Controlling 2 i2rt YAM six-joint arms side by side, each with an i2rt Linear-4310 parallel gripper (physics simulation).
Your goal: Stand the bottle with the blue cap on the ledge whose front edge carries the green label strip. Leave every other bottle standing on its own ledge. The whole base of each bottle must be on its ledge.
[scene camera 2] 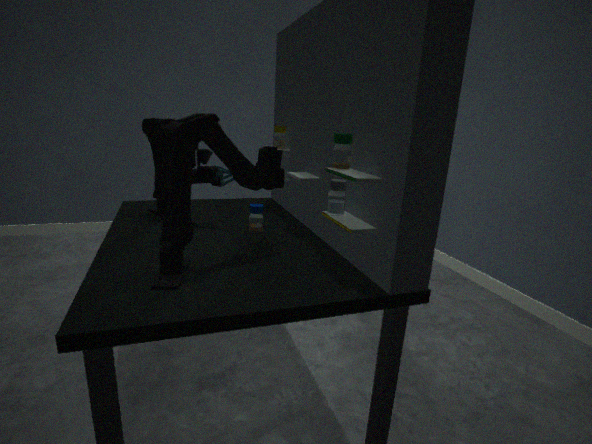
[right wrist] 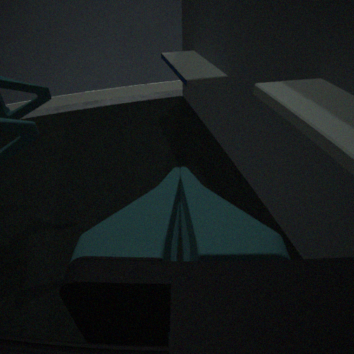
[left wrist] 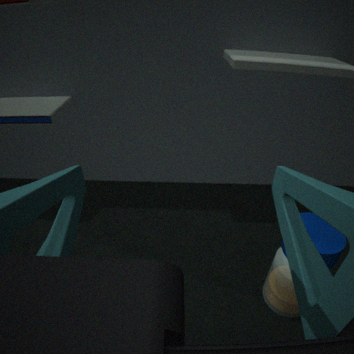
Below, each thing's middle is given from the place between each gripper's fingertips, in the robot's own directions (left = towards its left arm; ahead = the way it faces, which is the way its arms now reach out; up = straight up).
Labels:
The blue-capped bottle (left wrist: 278,292) is 30 mm behind my right hand, 50 mm to the left of it and 180 mm below it. Also, from my right hand: blue-strip ledge (right wrist: 195,69) 160 mm ahead, 440 mm to the left, 80 mm below.
The blue-capped bottle lies 5 cm ahead of my left hand, 13 cm to the right of it and 15 cm below it. Round my left hand: blue-strip ledge 25 cm ahead, 25 cm to the left, 5 cm below.

